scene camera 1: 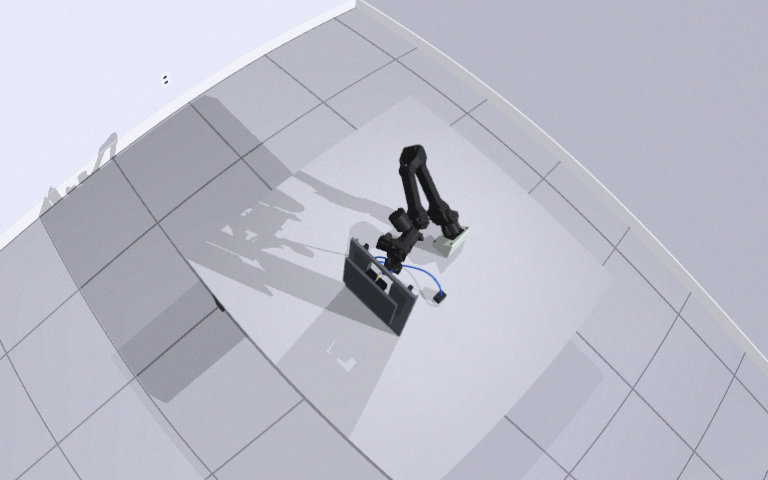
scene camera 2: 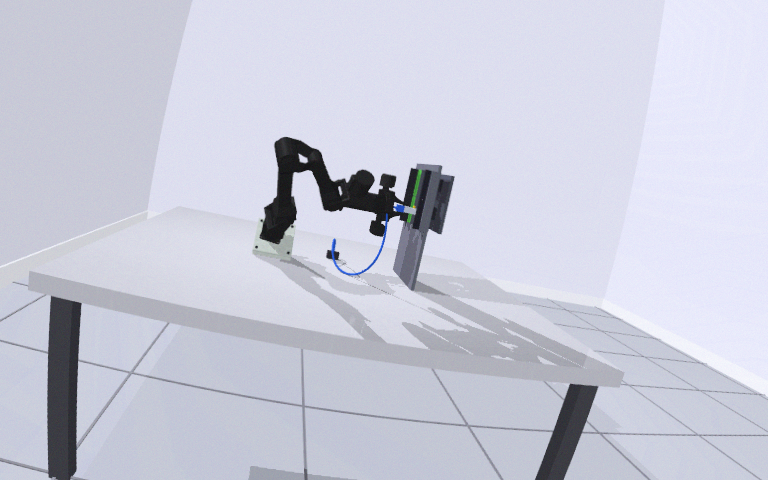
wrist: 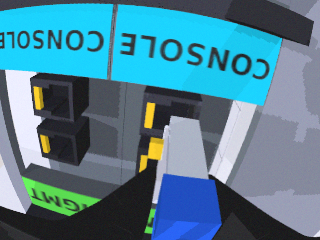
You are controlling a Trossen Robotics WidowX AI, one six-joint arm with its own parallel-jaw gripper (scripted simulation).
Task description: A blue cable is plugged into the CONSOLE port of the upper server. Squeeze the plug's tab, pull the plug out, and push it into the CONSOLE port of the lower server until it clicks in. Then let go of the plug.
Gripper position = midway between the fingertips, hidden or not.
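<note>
My gripper [scene camera 2: 407, 209] is there, and you'd also find it in scene camera 1 [scene camera 1: 382, 275] and in the wrist view [wrist: 178, 179]. There's a rack panel [scene camera 1: 363, 284], and there's a rack panel [scene camera 2: 423, 183] as well.
</note>
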